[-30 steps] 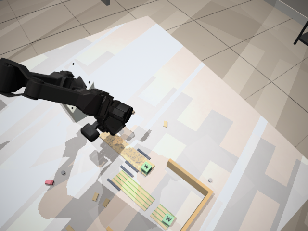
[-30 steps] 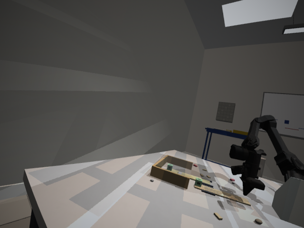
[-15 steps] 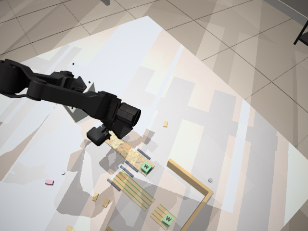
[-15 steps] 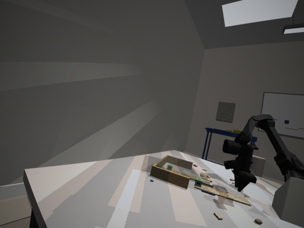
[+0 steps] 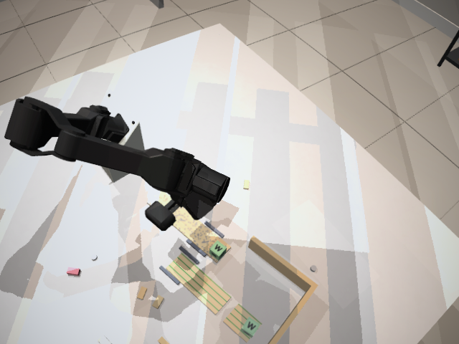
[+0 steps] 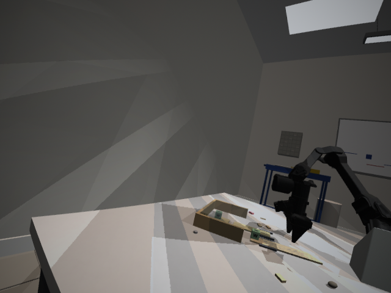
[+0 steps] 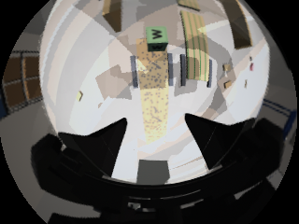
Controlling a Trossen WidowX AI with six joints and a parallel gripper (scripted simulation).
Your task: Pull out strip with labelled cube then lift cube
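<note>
My gripper tip is 5 cm above the speckled tan strip and 1 cm short of it.
</note>
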